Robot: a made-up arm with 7 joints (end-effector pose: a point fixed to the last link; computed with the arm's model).
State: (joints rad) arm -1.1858 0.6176 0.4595 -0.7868 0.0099 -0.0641 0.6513
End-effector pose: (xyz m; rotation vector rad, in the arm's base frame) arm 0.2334 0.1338 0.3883 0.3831 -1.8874 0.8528
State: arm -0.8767 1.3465 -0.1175 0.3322 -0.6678 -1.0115 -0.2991
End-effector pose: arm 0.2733 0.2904 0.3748 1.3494 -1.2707 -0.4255
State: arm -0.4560 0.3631 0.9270 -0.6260 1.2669 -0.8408 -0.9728
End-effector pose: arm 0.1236 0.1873 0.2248 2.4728 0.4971 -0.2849
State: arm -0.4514 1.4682 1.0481 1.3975 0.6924 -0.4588 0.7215
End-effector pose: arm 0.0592 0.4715 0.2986 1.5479 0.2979 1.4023
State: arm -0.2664 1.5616 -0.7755 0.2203 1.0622 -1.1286 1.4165
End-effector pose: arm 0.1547 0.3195 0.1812 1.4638 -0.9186 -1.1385
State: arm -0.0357 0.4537 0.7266 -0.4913 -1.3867 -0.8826 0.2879
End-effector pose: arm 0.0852 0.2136 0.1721 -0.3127 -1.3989 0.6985
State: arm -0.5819 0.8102 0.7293 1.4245 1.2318 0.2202 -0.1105
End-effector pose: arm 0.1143 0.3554 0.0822 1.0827 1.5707 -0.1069
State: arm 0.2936 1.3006 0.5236 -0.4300 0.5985 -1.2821 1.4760
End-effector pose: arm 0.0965 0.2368 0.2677 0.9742 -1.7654 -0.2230
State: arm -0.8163 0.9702 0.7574 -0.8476 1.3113 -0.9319 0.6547
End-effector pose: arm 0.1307 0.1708 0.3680 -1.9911 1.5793 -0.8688
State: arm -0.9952 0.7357 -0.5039 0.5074 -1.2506 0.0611 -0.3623
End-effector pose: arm 0.3488 0.1271 0.1586 -0.0100 -0.1993 -0.8772
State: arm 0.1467 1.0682 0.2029 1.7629 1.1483 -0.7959 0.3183
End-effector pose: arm -0.1218 0.4199 0.1401 1.3517 1.5661 -0.9427
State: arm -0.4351 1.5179 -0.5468 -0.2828 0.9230 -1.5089 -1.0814
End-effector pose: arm 0.1771 0.2123 0.2427 -1.2282 0.1851 1.7441
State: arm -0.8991 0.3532 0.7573 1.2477 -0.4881 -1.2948 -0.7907
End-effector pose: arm 0.3078 0.1829 0.0611 0.5552 -0.8317 0.1114
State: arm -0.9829 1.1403 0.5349 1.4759 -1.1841 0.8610 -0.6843
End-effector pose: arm 0.2420 0.3149 0.2092 -0.9246 -0.2515 -0.2200
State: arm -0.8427 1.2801 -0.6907 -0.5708 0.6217 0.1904 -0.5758
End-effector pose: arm 0.2531 0.1815 0.3093 2.3996 -0.1773 -1.0758
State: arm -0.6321 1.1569 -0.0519 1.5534 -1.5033 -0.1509 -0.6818
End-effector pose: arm 0.1549 0.3922 0.1411 0.0516 -0.0992 0.3437
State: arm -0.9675 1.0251 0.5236 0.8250 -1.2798 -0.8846 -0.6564
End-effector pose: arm 0.2819 0.3492 0.2990 0.4849 -1.4819 0.3762
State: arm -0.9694 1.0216 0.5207 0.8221 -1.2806 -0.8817 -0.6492
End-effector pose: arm 0.2832 0.3479 0.2987 0.4741 -1.4820 0.3764
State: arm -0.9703 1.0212 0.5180 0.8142 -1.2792 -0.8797 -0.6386
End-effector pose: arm 0.2838 0.3469 0.3000 0.4682 -1.4854 0.3764
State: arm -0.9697 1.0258 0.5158 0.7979 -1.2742 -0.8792 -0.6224
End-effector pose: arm 0.2829 0.3464 0.3037 0.4701 -1.4946 0.3761
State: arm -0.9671 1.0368 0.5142 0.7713 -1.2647 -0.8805 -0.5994
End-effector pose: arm 0.2804 0.3465 0.3104 0.4820 -1.5110 0.3750
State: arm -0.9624 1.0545 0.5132 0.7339 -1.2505 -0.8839 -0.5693
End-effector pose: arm 0.2761 0.3468 0.3201 0.5043 -1.5352 0.3727
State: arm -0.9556 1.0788 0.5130 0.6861 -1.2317 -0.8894 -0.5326
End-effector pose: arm 0.2697 0.3471 0.3327 0.5367 -1.5673 0.3685
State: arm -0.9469 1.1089 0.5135 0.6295 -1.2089 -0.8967 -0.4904
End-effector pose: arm 0.2617 0.3467 0.3477 0.5778 -1.6063 0.3616
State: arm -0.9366 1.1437 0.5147 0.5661 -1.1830 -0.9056 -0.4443
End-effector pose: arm 0.2521 0.3451 0.3642 0.6258 -1.6513 0.3510
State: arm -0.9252 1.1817 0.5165 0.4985 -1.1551 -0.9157 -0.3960
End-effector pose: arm 0.2415 0.3421 0.3813 0.6779 -1.7005 0.3361
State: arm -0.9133 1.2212 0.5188 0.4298 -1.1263 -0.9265 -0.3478
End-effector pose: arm 0.2303 0.3375 0.3982 0.7318 -1.7519 0.3167
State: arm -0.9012 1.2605 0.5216 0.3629 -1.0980 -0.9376 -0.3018
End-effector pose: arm 0.2193 0.3316 0.4138 0.7847 -1.8031 0.2933
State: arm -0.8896 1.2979 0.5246 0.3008 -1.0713 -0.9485 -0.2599
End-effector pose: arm 0.2089 0.3249 0.4277 0.8345 -1.8515 0.2670
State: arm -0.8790 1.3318 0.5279 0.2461 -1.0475 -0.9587 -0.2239
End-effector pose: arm 0.1995 0.3181 0.4393 0.8791 -1.8951 0.2399
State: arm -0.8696 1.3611 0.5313 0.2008 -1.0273 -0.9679 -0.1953
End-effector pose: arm 0.1915 0.3118 0.4486 0.9183 -1.9318 0.2140
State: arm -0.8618 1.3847 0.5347 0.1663 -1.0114 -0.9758 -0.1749
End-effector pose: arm 0.1852 0.3067 0.4556 0.9509 -1.9605 0.1916
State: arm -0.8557 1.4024 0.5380 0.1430 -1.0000 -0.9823 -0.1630
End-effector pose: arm 0.1805 0.3031 0.4604 0.9774 -1.9806 0.1742
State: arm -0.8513 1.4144 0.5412 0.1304 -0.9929 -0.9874 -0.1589
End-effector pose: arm 0.1773 0.3011 0.4636 0.9982 -1.9927 0.1629
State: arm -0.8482 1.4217 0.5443 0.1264 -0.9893 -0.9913 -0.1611
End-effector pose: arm 0.1753 0.3005 0.4653 1.0145 -1.9980 0.1568
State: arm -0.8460 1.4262 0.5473 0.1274 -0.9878 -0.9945 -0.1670
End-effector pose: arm 0.1740 0.3008 0.4663 1.0280 -1.9995 0.1540
